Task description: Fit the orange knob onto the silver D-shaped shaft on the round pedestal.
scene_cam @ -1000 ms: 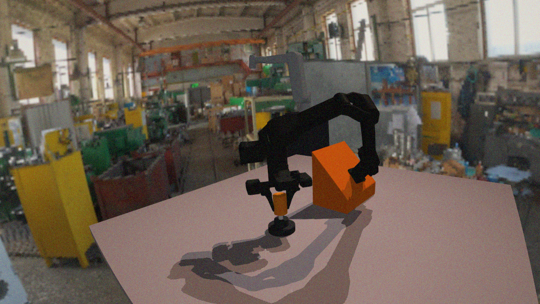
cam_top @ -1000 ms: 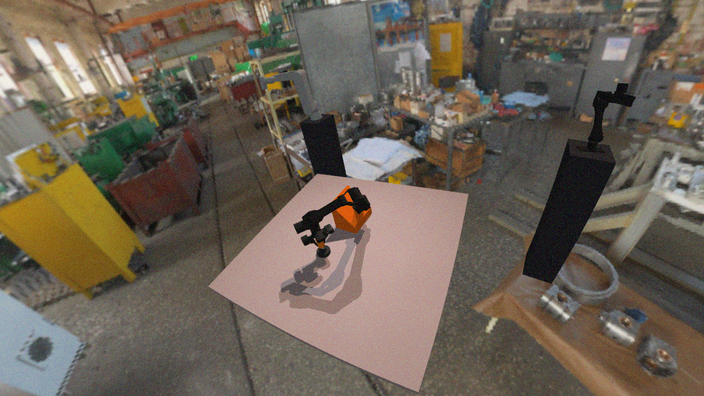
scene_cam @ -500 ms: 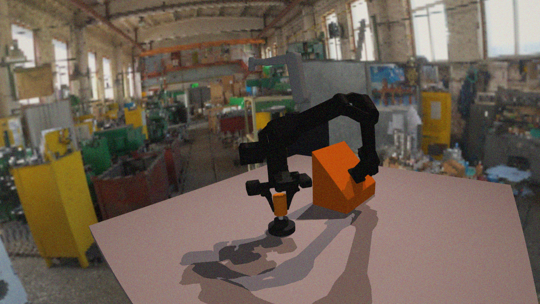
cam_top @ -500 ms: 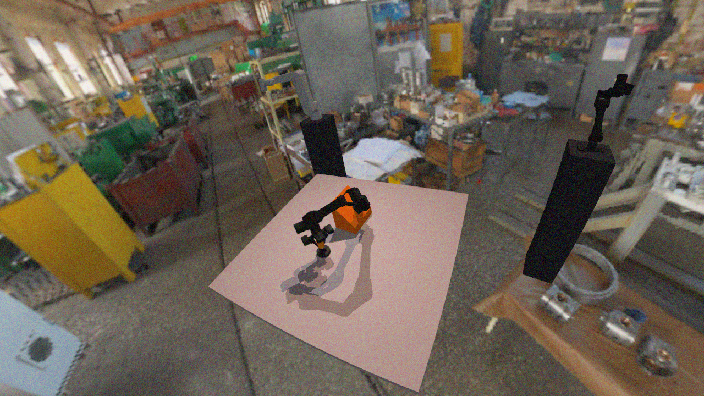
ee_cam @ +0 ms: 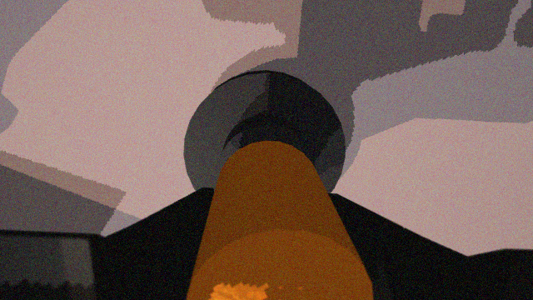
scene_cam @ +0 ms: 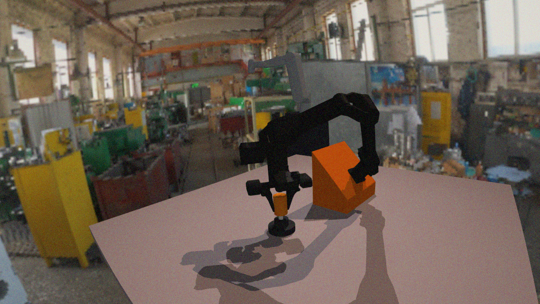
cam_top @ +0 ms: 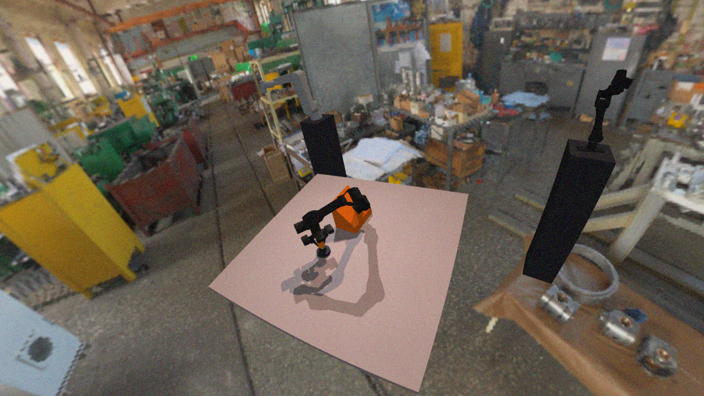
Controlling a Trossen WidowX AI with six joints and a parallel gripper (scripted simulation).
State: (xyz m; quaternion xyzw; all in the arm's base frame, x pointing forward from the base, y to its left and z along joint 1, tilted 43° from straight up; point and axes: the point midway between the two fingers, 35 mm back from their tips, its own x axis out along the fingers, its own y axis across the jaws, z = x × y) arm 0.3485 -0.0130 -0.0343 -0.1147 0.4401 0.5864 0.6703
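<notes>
Now: the black round pedestal 40 mm below my gripper tip. The rest, counted from my gripper tip: orange knob (30 mm above).
</notes>
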